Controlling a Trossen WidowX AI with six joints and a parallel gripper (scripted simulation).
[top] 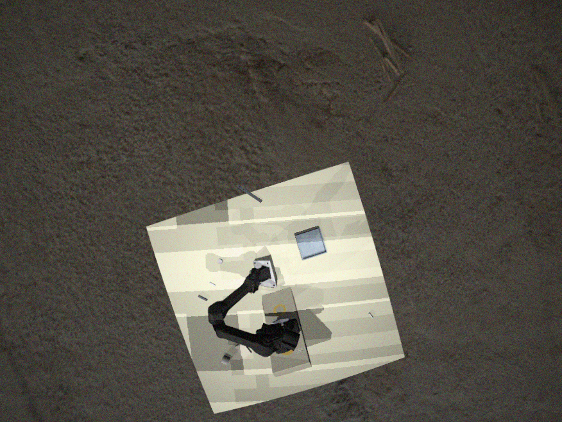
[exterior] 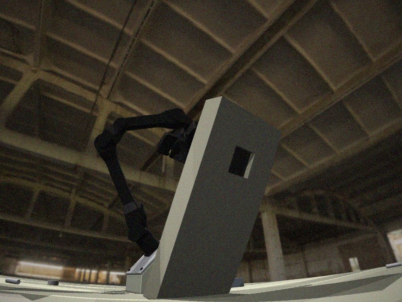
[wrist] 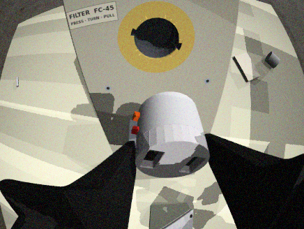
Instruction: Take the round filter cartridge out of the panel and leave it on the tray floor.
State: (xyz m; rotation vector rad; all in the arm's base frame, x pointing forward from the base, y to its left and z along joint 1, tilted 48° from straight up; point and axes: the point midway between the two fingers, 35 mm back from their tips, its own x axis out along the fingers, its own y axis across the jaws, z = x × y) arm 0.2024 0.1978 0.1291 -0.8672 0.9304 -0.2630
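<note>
Right now the blue-grey tray is 34 cm behind my gripper tip, 23 cm to the left of it and 29 cm below it. Round my gripper tip: round filter cartridge (right at my gripper tip); short bar (11 cm behind, 46 cm to the right, 30 cm below); flat white block (25 cm ahead, 27 cm to the right, 30 cm below).
</note>
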